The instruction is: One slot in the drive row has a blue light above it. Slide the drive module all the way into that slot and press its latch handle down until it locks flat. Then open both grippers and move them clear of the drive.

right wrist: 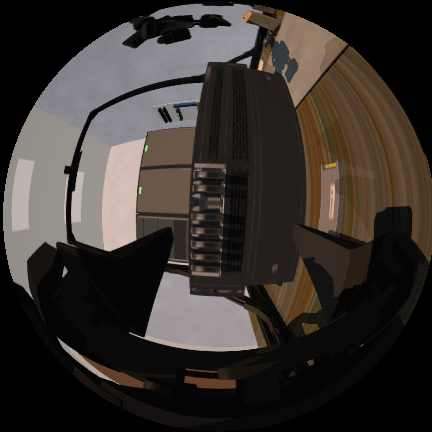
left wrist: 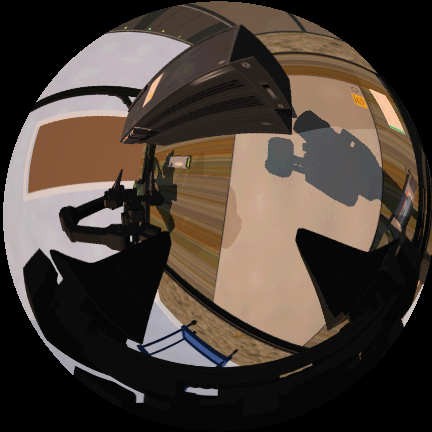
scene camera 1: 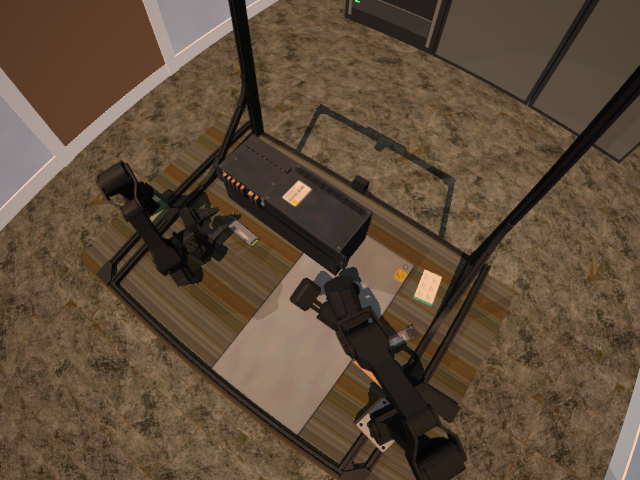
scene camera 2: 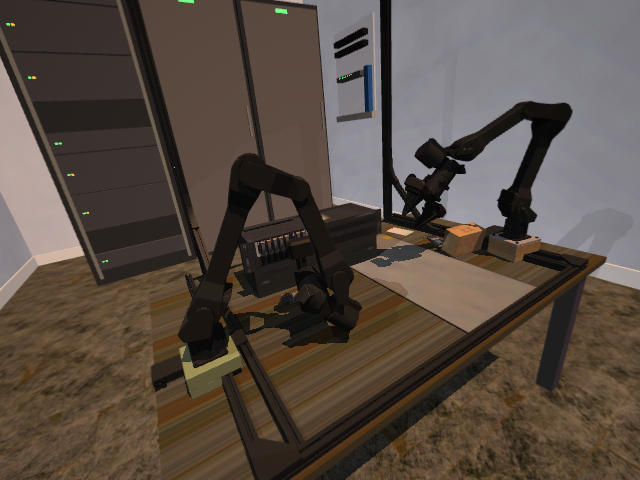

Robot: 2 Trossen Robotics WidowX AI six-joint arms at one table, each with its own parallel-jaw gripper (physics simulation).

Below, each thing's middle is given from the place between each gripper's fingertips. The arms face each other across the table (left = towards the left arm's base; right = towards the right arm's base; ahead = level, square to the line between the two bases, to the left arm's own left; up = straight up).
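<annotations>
Grey mat (scene camera 1: 284,360), from my left hand: 16 cm below, 2 cm to the left, 1 cm behind.
Grey mat, from my right hand: 37 cm to the left, 1 cm ahead, 12 cm below.
</annotations>
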